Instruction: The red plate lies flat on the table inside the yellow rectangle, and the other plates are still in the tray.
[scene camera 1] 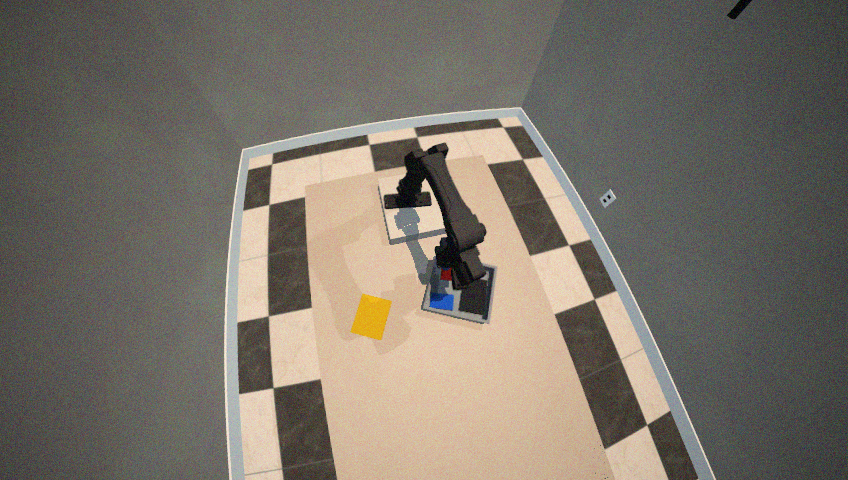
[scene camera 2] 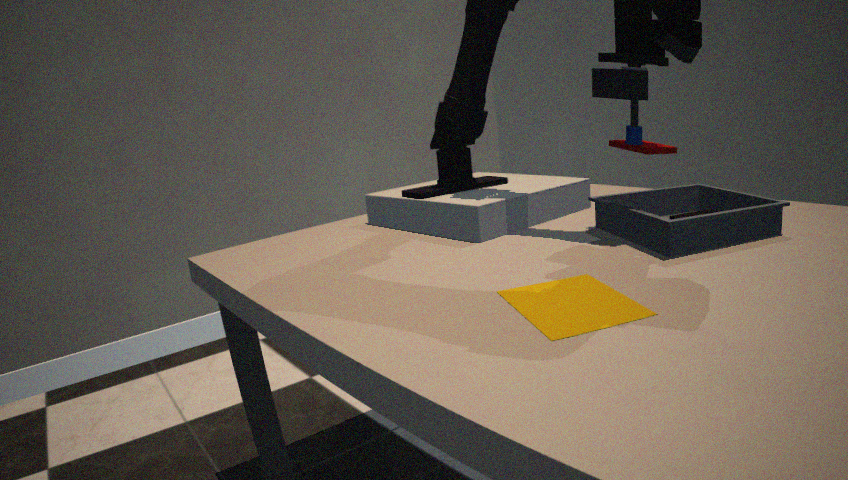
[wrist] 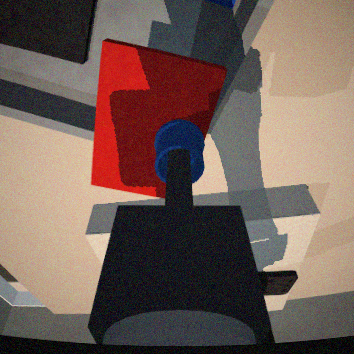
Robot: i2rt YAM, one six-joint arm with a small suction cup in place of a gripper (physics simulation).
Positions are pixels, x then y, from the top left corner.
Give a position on a black plate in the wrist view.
63,36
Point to the suction cup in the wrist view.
178,133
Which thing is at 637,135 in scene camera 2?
The suction cup.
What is the suction cup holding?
A red plate.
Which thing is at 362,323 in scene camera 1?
A yellow rectangle.
